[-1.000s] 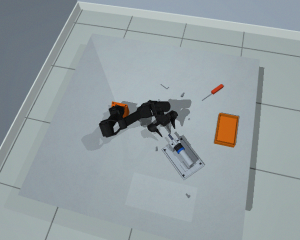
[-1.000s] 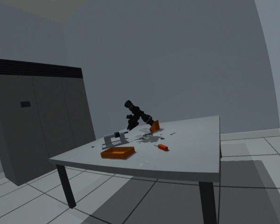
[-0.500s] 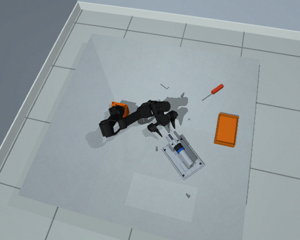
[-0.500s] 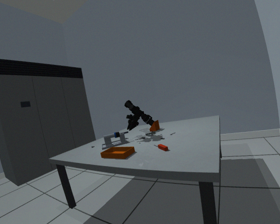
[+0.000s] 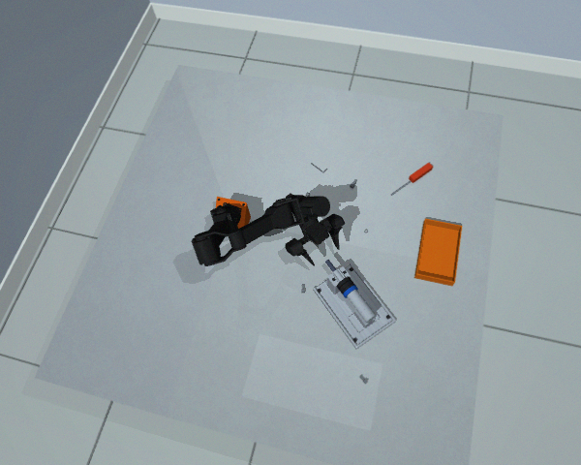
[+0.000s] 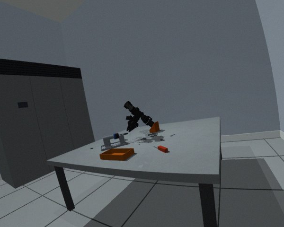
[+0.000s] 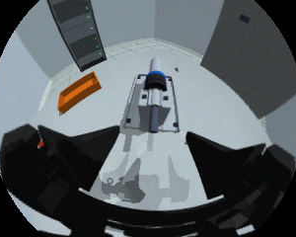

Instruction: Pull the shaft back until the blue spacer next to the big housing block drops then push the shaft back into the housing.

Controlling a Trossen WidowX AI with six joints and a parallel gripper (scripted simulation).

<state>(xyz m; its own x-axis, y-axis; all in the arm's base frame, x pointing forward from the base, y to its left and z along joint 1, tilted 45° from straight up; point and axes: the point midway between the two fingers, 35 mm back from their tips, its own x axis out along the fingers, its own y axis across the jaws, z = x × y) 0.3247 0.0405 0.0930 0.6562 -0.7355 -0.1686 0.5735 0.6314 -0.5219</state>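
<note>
My gripper tip is now 7 cm short of the shaft, 5 cm to the left of it and 2 cm above it. Round my gripper tip: l-shaped key (35 cm to the left, 14 cm behind, 10 cm below); blue spacer (10 cm ahead, 7 cm to the right, 2 cm below); orange tray (32 cm ahead, 17 cm to the left, 9 cm below).
</note>
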